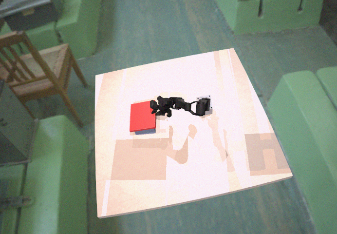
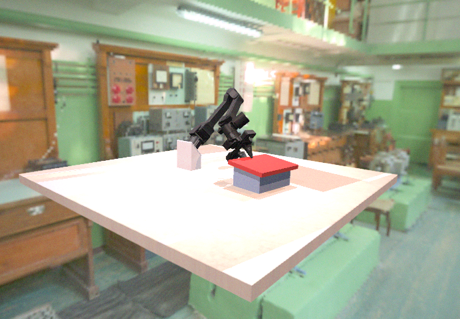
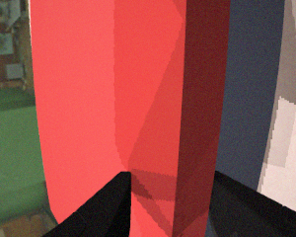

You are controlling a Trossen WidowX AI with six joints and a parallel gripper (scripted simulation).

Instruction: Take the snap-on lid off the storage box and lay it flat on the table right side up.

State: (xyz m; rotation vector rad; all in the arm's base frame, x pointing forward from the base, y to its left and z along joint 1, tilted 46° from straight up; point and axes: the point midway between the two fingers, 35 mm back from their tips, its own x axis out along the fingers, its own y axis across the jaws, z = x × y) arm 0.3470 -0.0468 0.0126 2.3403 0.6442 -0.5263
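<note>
Now: the flat red lid 80 mm ahead of my gripper tip and 20 mm to the right of it. From my gripper tip the other things lie so: grey-blue storage box: 70 mm ahead, 50 mm below, 10 mm to the right.
</note>
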